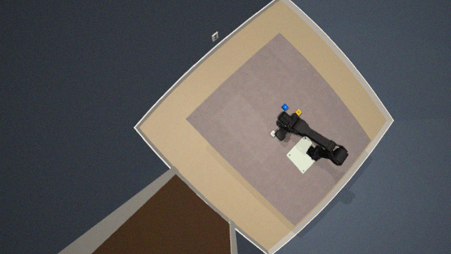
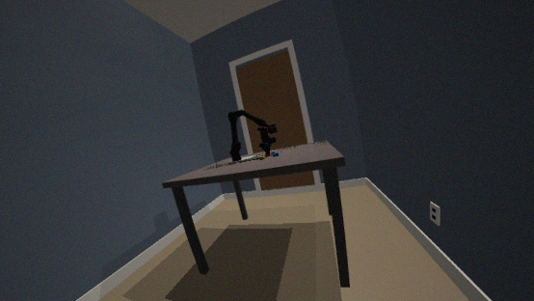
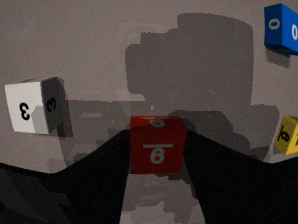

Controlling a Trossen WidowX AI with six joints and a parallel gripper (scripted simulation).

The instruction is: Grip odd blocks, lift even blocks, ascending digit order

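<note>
Now: the red block 1 cm behind my gripper tip. Also, from my gripper tip: white block: 8 cm to the left, 3 cm ahead; yellow block: 14 cm to the right, 2 cm behind; blue block: 11 cm to the right, 7 cm ahead.
</note>
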